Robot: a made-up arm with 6 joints.
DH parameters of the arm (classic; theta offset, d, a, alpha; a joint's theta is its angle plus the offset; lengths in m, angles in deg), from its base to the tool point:
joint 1: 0 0.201 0 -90
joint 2: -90 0 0.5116 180
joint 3: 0 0 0 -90
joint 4: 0 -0.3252 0 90
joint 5: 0 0.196 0 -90
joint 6: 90 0 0 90
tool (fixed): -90 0 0 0
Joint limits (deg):
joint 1: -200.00..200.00
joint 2: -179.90..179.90
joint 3: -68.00..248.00
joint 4: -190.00..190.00
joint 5: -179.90..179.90
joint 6: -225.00..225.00
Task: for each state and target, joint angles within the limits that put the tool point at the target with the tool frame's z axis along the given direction. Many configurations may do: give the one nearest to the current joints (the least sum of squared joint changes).
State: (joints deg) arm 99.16 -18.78 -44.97 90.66 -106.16 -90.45
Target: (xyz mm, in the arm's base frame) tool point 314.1 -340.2 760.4 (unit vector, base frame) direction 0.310 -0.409 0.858
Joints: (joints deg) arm 134.98 -69.34 -12.73 95.35 -91.86 -64.09
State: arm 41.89 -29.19 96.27 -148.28 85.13 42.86
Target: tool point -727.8 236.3 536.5 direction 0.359 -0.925 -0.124
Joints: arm -3.38 -54.32 125.23 -169.85 84.47 65.42
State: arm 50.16 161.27 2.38 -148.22 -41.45 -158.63
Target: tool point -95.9 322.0 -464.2 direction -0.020 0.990 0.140
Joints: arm 70.91 133.86 27.50 -178.65 -24.73 -161.18
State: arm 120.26 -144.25 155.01 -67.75 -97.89 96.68
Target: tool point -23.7 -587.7 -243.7 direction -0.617 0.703 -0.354
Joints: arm 71.80 -102.09 175.89 -34.73 -105.15 64.44
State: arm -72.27 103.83 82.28 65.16 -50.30 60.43
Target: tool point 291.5 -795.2 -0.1 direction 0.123 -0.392 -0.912
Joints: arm -71.05 113.96 83.98 95.12 -87.09 35.68
